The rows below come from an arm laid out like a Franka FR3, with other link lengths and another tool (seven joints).
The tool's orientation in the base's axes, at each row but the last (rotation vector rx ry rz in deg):
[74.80, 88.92, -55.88]
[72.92, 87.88, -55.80]
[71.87, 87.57, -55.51]
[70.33, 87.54, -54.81]
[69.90, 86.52, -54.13]
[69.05, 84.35, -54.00]
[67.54, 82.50, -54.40]
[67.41, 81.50, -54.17]
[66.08, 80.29, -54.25]
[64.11, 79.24, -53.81]
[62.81, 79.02, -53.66]
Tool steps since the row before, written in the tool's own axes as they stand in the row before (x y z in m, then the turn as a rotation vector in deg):
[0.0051, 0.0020, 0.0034, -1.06, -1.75, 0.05]
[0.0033, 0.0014, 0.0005, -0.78, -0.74, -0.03]
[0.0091, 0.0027, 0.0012, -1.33, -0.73, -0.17]
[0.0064, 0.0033, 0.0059, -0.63, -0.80, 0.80]
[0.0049, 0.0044, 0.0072, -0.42, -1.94, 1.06]
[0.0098, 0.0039, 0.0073, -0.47, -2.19, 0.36]
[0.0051, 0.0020, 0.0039, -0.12, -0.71, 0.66]
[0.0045, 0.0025, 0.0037, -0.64, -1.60, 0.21]
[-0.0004, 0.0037, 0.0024, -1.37, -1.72, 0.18]
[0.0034, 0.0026, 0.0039, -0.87, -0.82, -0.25]
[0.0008, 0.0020, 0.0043, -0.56, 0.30, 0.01]
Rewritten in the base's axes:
[0.0020, -0.0013, -0.0060, -1.64, -0.64, 1.05]
[0.0012, 0.0007, -0.0033, -0.68, -0.32, 0.78]
[0.0022, 0.0018, -0.0091, -0.65, -0.33, 1.34]
[0.0039, -0.0032, -0.0078, -0.59, -1.08, 0.41]
[0.0054, -0.0047, -0.0066, -1.66, -1.51, 0.14]
[0.0050, -0.0040, -0.0111, -2.05, -0.90, 0.35]
[0.0027, -0.0024, -0.0057, -0.55, -0.81, -0.02]
[0.0032, -0.0022, -0.0050, -1.51, -0.66, 0.54]
[0.0041, -0.0015, 0.0002, -1.64, -0.77, 1.26]
[0.0035, -0.0027, -0.0037, -0.87, -0.07, 0.86]
[0.0031, -0.0035, -0.0011, 0.28, 0.01, 0.57]

